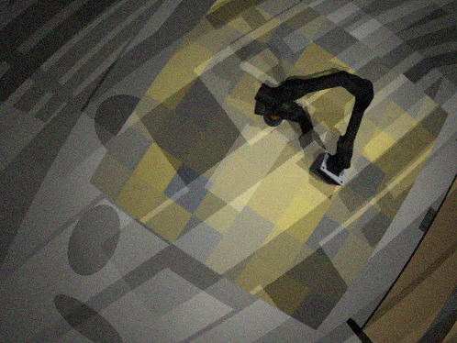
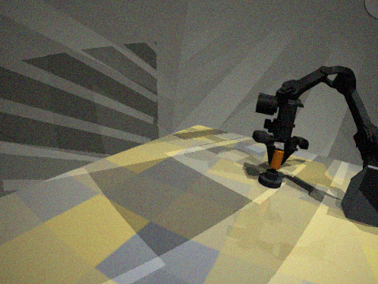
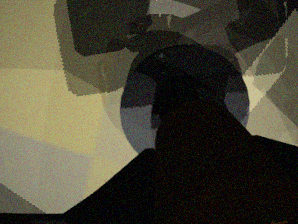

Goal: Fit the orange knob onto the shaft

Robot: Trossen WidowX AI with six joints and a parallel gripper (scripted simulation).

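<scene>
Right now the orange knob is 2 cm above my gripper tip. Also, from my gripper tip: round dark pedestal 4 cm below.
</scene>
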